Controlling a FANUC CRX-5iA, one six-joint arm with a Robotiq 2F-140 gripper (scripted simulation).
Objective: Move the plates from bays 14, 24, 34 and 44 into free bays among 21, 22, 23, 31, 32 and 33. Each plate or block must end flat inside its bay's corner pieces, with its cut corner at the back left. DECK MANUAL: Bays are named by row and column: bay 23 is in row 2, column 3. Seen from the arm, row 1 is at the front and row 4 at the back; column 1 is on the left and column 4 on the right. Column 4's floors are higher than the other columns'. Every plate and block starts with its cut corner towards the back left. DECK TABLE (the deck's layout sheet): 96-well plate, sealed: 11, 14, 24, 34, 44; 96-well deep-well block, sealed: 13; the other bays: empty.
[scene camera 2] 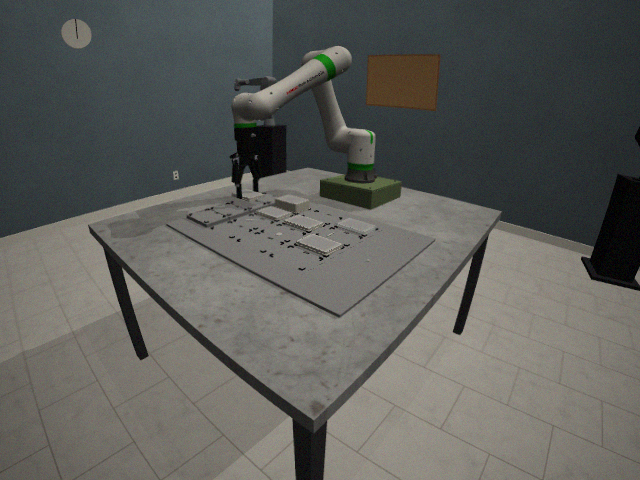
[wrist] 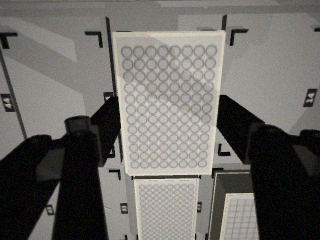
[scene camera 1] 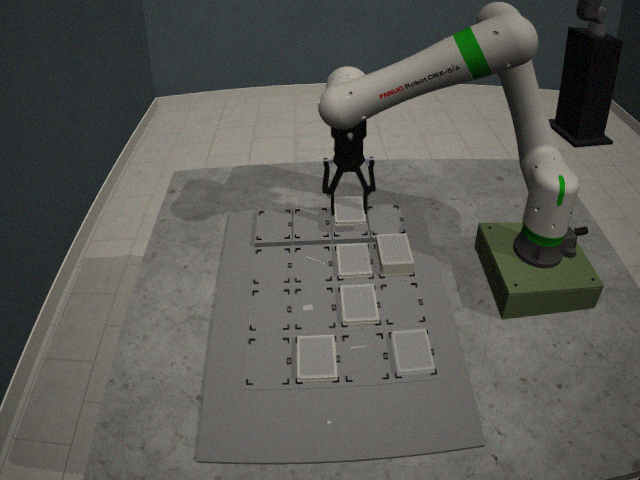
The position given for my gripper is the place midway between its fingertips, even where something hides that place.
In view: my gripper [scene camera 1: 349,212] and a bay [wrist: 264,71].
My gripper shows as well in scene camera 2 [scene camera 2: 247,196] and in the wrist view [wrist: 168,110].
